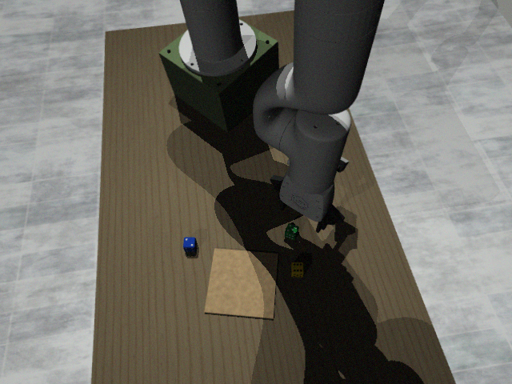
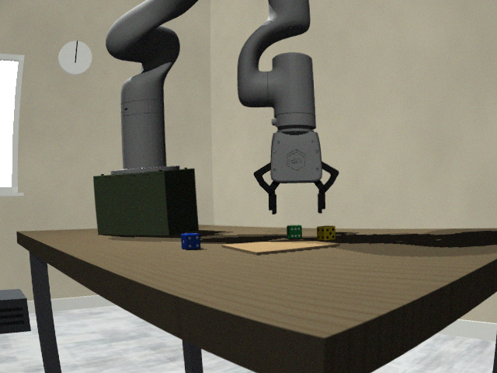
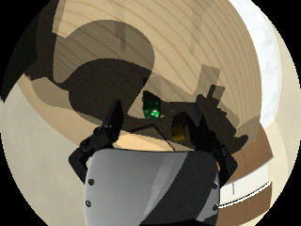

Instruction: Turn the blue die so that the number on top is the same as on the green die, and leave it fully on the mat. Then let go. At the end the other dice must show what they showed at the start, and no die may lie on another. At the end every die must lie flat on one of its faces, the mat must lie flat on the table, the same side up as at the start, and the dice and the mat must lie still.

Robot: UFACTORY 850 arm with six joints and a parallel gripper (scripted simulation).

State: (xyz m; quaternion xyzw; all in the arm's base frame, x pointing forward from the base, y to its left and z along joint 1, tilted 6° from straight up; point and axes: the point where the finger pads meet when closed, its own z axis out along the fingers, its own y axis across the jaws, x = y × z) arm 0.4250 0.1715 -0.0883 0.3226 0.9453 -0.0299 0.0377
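Now: the green die 20 mm ahead of my hand, 20 mm to the right of it and 40 mm below it. From my hand the other things lie so: tan mat: 130 mm ahead, 140 mm to the right, 50 mm below; yellow die: 110 mm ahead, 20 mm to the right, 40 mm below; blue die: 40 mm ahead, 250 mm to the right, 40 mm below.
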